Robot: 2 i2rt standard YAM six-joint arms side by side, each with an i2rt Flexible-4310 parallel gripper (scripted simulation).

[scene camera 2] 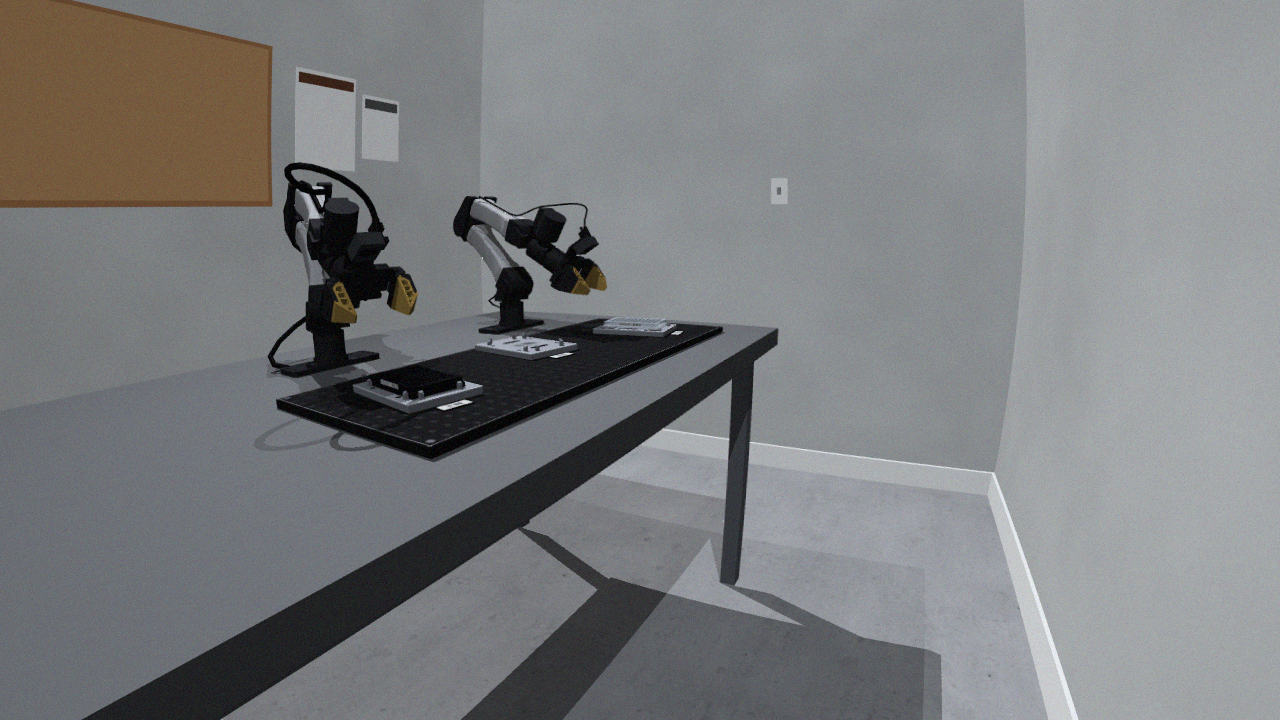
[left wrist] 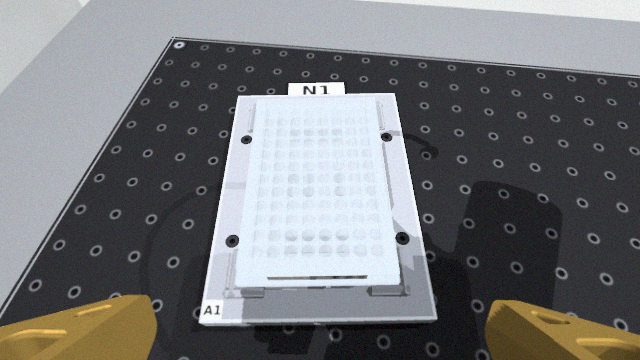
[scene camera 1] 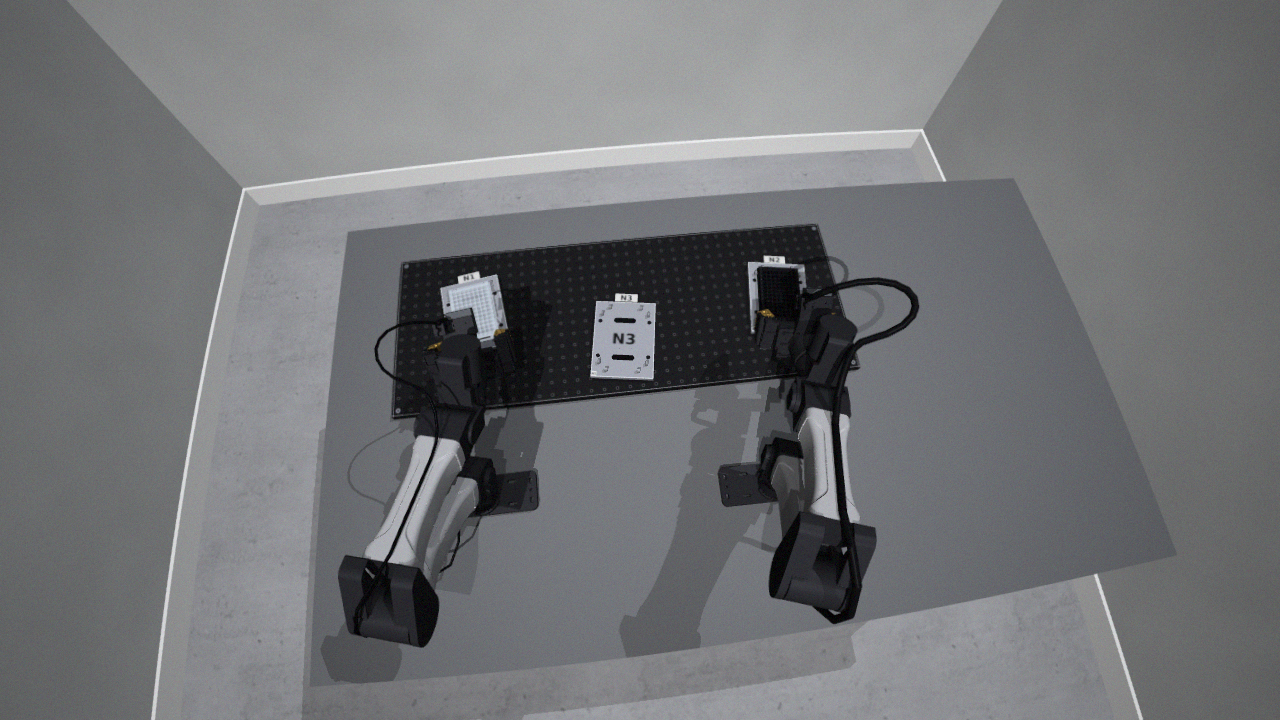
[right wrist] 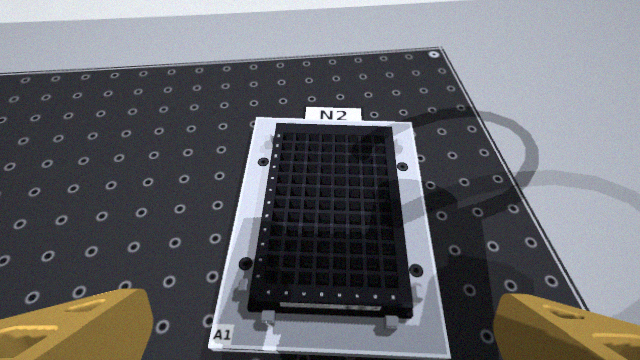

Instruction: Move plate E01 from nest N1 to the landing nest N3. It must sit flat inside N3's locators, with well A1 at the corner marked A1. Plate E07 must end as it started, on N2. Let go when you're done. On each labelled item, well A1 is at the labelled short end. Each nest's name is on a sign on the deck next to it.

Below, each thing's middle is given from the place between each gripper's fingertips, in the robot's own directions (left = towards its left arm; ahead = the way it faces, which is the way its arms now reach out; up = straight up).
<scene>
The clear-white plate E01 (scene camera 1: pixel 480 294) lies 10 cm ahead of my left hand (scene camera 2: pixel 597 290), 2 cm to the left of it and 8 cm below it. The rest, counted from my left hand: black plate E07 (scene camera 2: pixel 412 379): 11 cm ahead, 60 cm to the right, 8 cm below; nest N1 (scene camera 1: pixel 496 298): 10 cm ahead, 2 cm to the left, 9 cm below; landing nest N3 (scene camera 1: pixel 645 332): 3 cm ahead, 28 cm to the right, 9 cm below.
I see the black plate E07 90 mm below my right hand (scene camera 2: pixel 383 315), 90 mm ahead of it and 10 mm to the right of it. From my right hand the other things lie so: nest N2 (scene camera 2: pixel 475 392) (100 mm below, 90 mm ahead, 10 mm to the right); then landing nest N3 (310 mm to the left, 100 mm below, 10 mm ahead); then clear-white plate E01 (610 mm to the left, 90 mm below, 80 mm ahead).
</scene>
